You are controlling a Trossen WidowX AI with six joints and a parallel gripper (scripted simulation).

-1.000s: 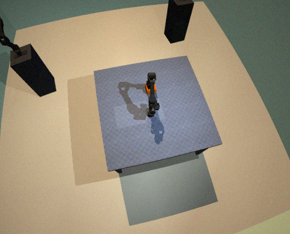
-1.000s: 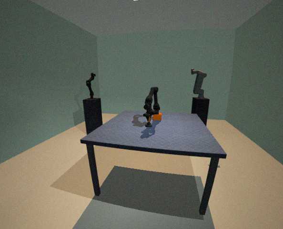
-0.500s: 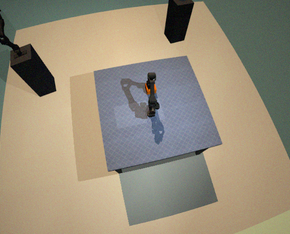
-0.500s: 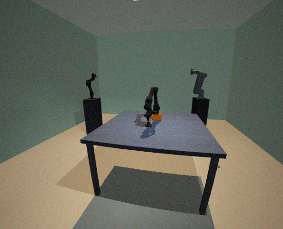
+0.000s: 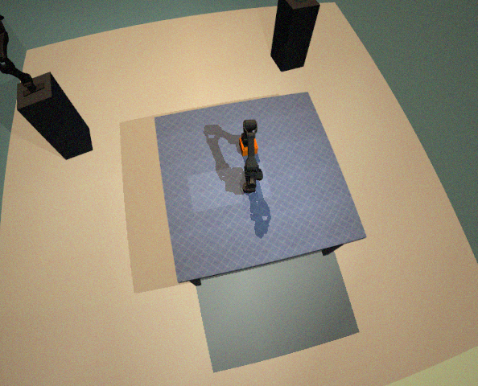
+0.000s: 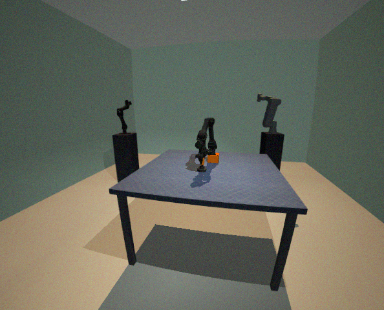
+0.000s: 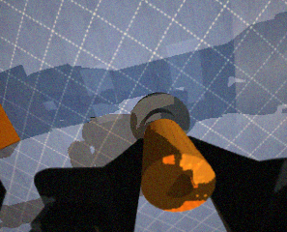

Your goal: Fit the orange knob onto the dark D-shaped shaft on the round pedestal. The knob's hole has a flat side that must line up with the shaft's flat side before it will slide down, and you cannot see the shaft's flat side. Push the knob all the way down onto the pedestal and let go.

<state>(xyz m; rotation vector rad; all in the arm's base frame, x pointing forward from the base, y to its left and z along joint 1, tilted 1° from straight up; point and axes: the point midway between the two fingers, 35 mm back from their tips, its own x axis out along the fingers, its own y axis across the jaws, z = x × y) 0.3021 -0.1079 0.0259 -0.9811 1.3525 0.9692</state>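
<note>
Now: gripper tip 20 mm below the orange knob. Also, from my gripper tip: dark shaft 40 mm below.
</note>
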